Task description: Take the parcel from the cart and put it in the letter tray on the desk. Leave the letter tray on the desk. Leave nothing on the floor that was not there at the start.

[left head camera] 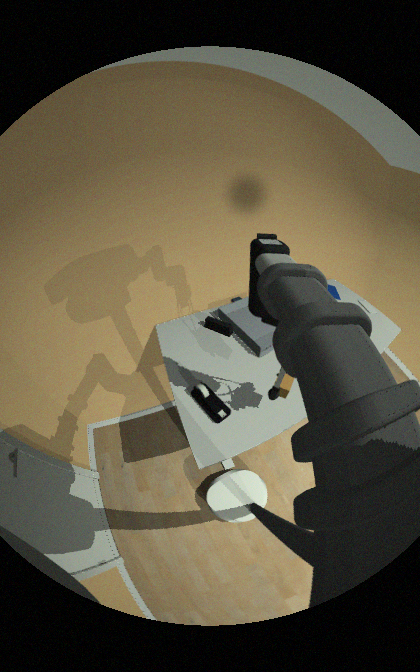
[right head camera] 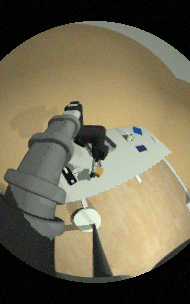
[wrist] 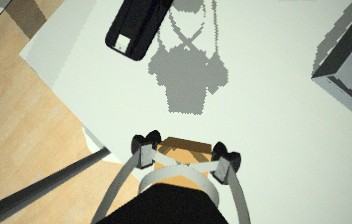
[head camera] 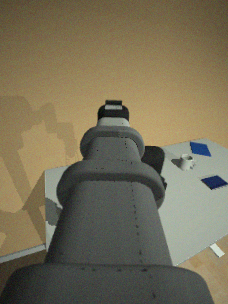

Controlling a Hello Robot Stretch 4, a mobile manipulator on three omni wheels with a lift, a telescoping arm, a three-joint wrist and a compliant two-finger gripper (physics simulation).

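Seen in the pictures: gripper, between the fingertips: (right head camera: pixel 95 172) (wrist: pixel 184 148); robot's base, origin of its link: (right head camera: pixel 87 219).
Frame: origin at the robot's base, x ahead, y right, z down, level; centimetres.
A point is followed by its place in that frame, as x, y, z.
The orange-brown box-shaped parcel (left head camera: pixel 286 386) (right head camera: pixel 99 172) @(34.4, 11.1, -108.3) (wrist: pixel 184 149) @(37.8, 7.7, -108.5) is between the two fingertips. My gripper (wrist: pixel 184 148) @(37.3, 8.6, -103.5) is shut on it and holds it above the desk (head camera: pixel 200 215) @(52.3, 43.5, -92.2) (left head camera: pixel 197 445) (right head camera: pixel 125 172) @(43.2, 35.4, -92.1) (wrist: pixel 270 110) @(51.2, 10.1, -92.2), near its front edge. The grey letter tray (left head camera: pixel 267 346) (wrist: pixel 332 62) @(61.2, 6.5, -95.5) stands on the desk, behind the gripper in the left head view and at the right edge of the wrist view. The arm hides part of it. In the head camera view the arm hides gripper and parcel. I cannot make out the cart.
A black tape dispenser (left head camera: pixel 211 402) (right head camera: pixel 69 176) @(36.7, -11.2, -95.2) (wrist: pixel 137 30) @(36.6, -9.3, -95.2) and a small black object (left head camera: pixel 218 326) lie on the desk. A white mug (head camera: pixel 186 162) @(88.0, 49.1, -98.8) and two blue flat items (head camera: pixel 200 149) @(116.7, 75.9, -93.0) (head camera: pixel 214 182) @(74.6, 63.5, -93.3) are farther right. A white disc (left head camera: pixel 235 492) with a dark pole is before the desk.
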